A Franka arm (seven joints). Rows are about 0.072 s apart.
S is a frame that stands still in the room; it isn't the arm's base.
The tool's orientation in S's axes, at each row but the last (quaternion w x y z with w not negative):
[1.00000, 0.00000, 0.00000, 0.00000]
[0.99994, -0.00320, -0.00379, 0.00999]
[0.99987, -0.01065, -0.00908, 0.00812]
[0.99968, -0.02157, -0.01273, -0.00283]
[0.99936, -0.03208, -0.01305, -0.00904]
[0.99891, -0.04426, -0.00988, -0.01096]
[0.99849, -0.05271, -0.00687, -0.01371]
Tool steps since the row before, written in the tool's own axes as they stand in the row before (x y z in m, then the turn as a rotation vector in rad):
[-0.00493, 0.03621, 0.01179, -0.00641, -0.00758, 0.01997]
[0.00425, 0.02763, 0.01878, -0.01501, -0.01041, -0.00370]
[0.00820, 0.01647, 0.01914, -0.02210, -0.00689, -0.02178]
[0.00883, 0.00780, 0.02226, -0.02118, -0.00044, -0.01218]
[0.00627, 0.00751, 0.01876, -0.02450, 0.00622, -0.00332]
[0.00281, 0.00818, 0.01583, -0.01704, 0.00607, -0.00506]
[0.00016, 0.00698, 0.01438, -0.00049, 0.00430, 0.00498]
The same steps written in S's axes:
[-0.00493, 0.03621, 0.01179, -0.00641, -0.00758, 0.01997]
[0.00355, 0.02783, 0.01863, -0.01477, -0.01073, -0.00375]
[0.00758, 0.01700, 0.01893, -0.02158, -0.00771, -0.02202]
[0.00831, 0.00871, 0.02212, -0.02087, -0.00086, -0.01269]
[0.00593, 0.00859, 0.01840, -0.02429, 0.00641, -0.00436]
[0.00270, 0.00949, 0.01510, -0.01680, 0.00595, -0.00593]
[0.00018, 0.00845, 0.01357, -0.00043, 0.00481, 0.00449]

